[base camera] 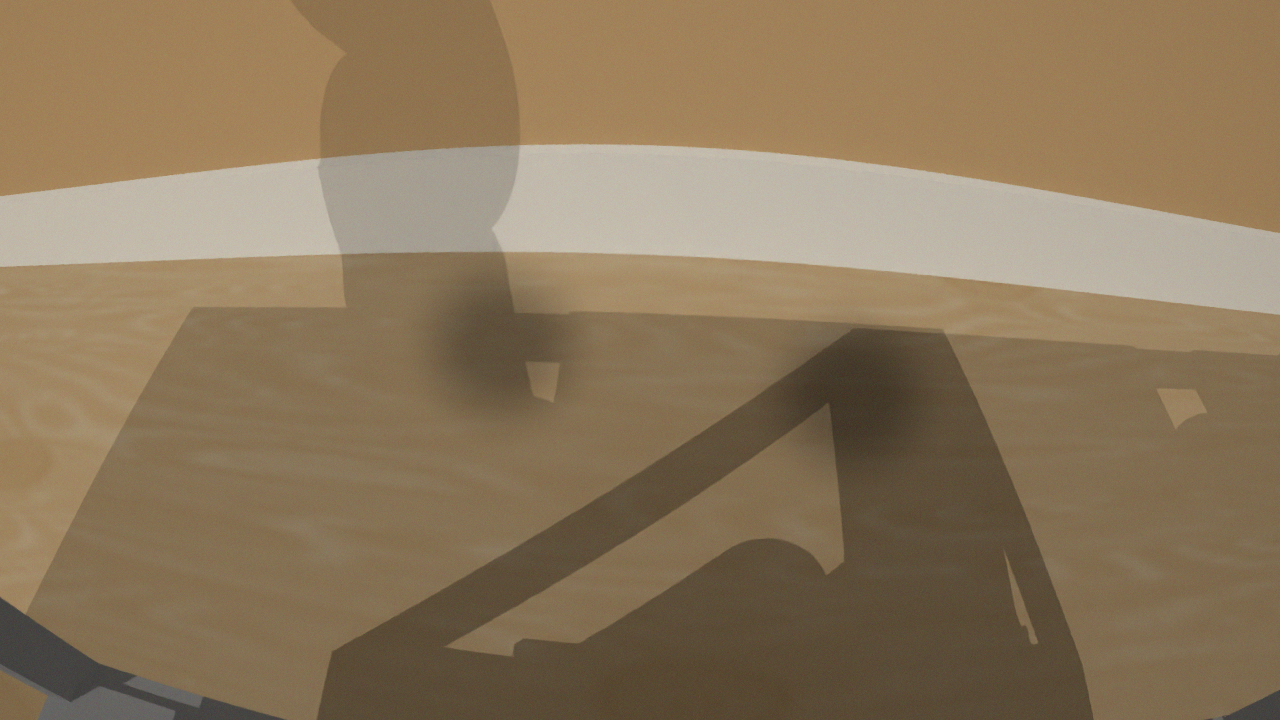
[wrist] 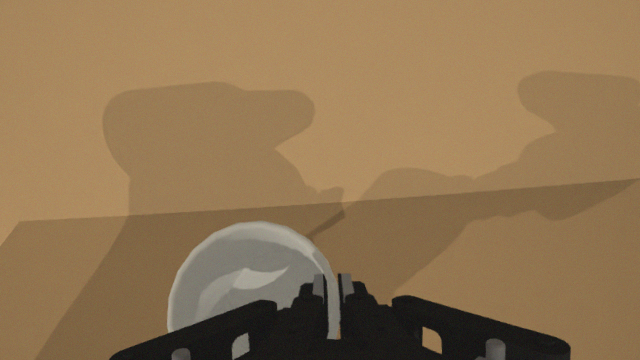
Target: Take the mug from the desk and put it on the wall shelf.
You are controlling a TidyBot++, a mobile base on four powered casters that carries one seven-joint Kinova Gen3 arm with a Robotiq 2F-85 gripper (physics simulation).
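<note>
The light grey mug [wrist: 250,250] shows in the wrist view at the bottom, left of centre, with its round open mouth toward the camera. My gripper [wrist: 332,290] is shut on the mug's rim wall at its right side, with one fingertip inside the mouth and one outside. The lower part of the mug is hidden behind the left finger. The mug and the gripper do not show in the base camera view. The desk and the wall shelf do not show in either view.
A tan wall [base camera: 805,80] [wrist: 400,100] stands ahead, with shadows of the arm on it. A white baseboard [base camera: 716,201] runs along its foot above a wooden floor [base camera: 268,501] with large dark shadows. Dark grey parts [base camera: 44,649] show at the lower left corner.
</note>
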